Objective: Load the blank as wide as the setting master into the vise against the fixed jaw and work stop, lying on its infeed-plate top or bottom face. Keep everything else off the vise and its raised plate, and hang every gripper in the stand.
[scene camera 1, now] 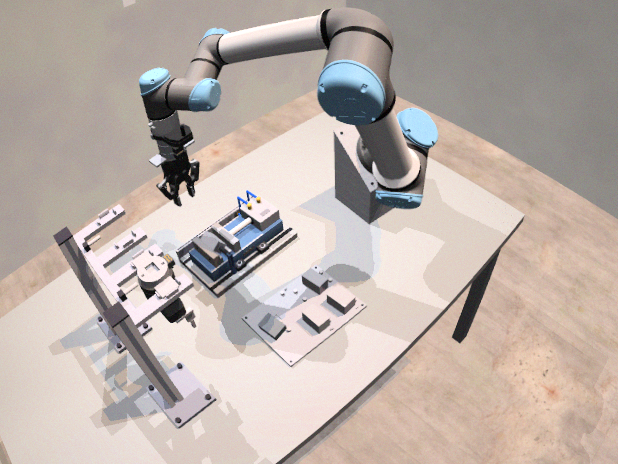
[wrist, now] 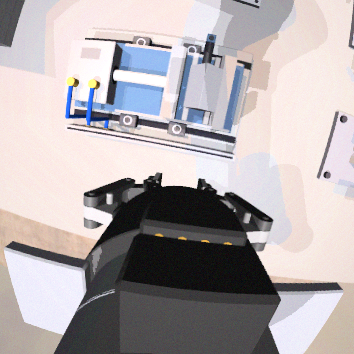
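Places are measured from the arm's base along level axes (x left, y back, z up), in centimetres.
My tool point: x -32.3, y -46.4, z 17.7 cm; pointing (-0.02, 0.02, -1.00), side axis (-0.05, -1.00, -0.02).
Note:
Behind a point stands the place of what it marks.
The vise (scene camera 1: pixel 257 232) {y -36.3, x -16.0, z -12.1 cm} (wrist: pixel 140 100) {y -39.0, x -23.2, z -12.1 cm} has a grey blank (scene camera 1: pixel 207 241) {y -49.5, x -21.5, z -7.7 cm} (wrist: pixel 204 85) {y -48.2, x -21.0, z -6.7 cm} lying between its moving jaw (scene camera 1: pixel 228 238) {y -44.8, x -18.3, z -8.6 cm} (wrist: pixel 174 82) {y -44.3, x -20.7, z -8.4 cm} and fixed jaw (wrist: pixel 226 95) {y -51.5, x -21.7, z -8.4 cm}. In the wrist view the blank appears against the fixed jaw, with a narrow gap to the moving jaw. The dark rod of the work stop (scene camera 1: pixel 230 261) {y -49.2, x -13.7, z -10.6 cm} (wrist: pixel 208 51) {y -48.5, x -16.0, z -8.5 cm} reaches the blank's end; exact contact cannot be told. My gripper (scene camera 1: pixel 185 198) (wrist: pixel 180 183) is open and empty, above and beside the vise, on its side away from the infeed plate (scene camera 1: pixel 291 352) {y -57.8, x 13.5, z -17.3 cm}. Which block is the setting master cannot be told.
The infeed plate carries a dark block (scene camera 1: pixel 272 326) {y -56.1, x 6.4, z -14.2 cm} and three other blocks (scene camera 1: pixel 315 281) {y -39.3, x 6.5, z -13.7 cm} (scene camera 1: pixel 341 302) {y -40.8, x 15.7, z -13.7 cm} (scene camera 1: pixel 316 320) {y -48.6, x 14.0, z -13.7 cm}. The stand (scene camera 1: pixel 120 320) {y -86.5, x 1.9, z 19.5 cm} rises left of the vise, with another gripper (scene camera 1: pixel 172 309) hanging in it. Blue hoses (scene camera 1: pixel 242 201) {y -33.0, x -24.1, z -7.2 cm} (wrist: pixel 90 105) {y -32.9, x -24.4, z -7.1 cm} rise at the vise's end.

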